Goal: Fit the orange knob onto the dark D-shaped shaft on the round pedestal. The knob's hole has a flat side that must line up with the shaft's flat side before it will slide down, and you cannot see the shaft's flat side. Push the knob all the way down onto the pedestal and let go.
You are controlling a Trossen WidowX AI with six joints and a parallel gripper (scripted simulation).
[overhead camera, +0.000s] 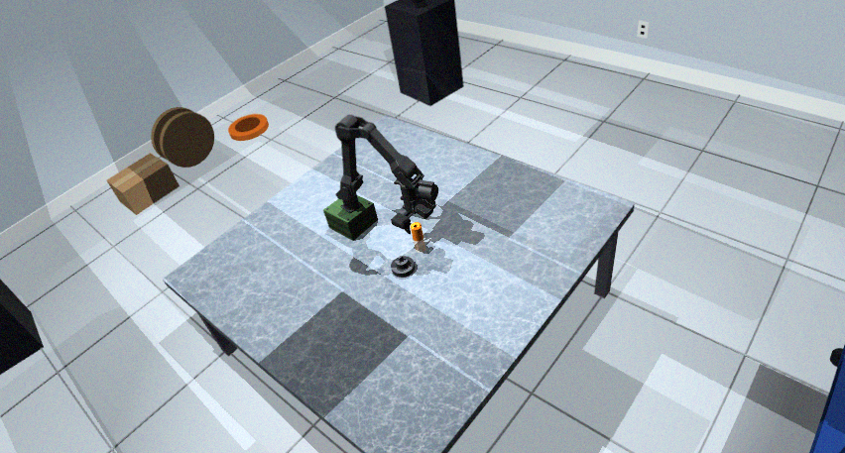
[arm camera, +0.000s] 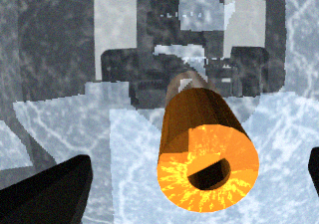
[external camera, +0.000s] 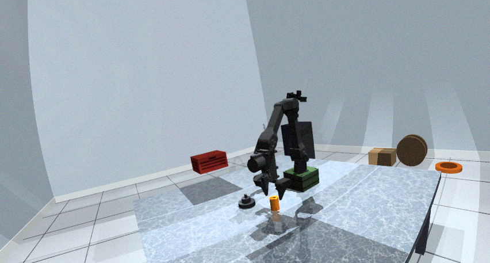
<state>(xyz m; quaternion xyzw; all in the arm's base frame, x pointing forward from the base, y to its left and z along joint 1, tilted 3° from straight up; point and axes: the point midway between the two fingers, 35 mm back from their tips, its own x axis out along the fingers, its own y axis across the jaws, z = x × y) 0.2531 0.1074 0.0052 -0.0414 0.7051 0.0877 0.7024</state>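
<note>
Now: the orange knob 30 mm below my gripper tip. From my gripper tip the other things lie so: round dark pedestal (140 mm to the right, 70 mm ahead, 30 mm below).
</note>
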